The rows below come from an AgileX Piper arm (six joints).
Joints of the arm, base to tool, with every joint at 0 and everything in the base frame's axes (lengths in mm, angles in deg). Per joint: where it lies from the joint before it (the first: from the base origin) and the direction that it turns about. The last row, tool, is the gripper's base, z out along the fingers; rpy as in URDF.
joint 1: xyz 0 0 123 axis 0 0 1
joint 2: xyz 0 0 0 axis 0 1 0
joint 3: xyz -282.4 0 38.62 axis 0 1 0
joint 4: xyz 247.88 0 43.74 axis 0.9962 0 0.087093
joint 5: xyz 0 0 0 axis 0 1 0
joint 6: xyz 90.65 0 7.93 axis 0.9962 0 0.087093
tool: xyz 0 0 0 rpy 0 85 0
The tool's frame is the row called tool.
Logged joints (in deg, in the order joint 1, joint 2, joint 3, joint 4, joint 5, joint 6), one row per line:
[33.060 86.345 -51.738 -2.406 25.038 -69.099]
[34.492 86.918 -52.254 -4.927 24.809 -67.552]
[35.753 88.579 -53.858 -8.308 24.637 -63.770]
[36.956 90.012 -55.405 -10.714 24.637 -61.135]
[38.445 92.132 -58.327 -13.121 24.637 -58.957]
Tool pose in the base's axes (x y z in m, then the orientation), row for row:
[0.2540 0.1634 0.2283 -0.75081 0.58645 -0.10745 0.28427]
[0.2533 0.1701 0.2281 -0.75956 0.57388 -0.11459 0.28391]
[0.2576 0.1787 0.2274 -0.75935 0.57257 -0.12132 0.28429]
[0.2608 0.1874 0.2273 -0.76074 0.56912 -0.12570 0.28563]
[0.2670 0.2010 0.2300 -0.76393 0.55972 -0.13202 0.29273]
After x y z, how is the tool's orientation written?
As a quaternion, x y z w.
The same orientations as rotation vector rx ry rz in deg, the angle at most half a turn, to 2 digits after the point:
[-115.09 89.90 -16.47]
[-116.46 87.99 -17.57]
[-116.40 87.77 -18.60]
[-116.54 87.18 -19.26]
[-116.61 85.44 -20.15]

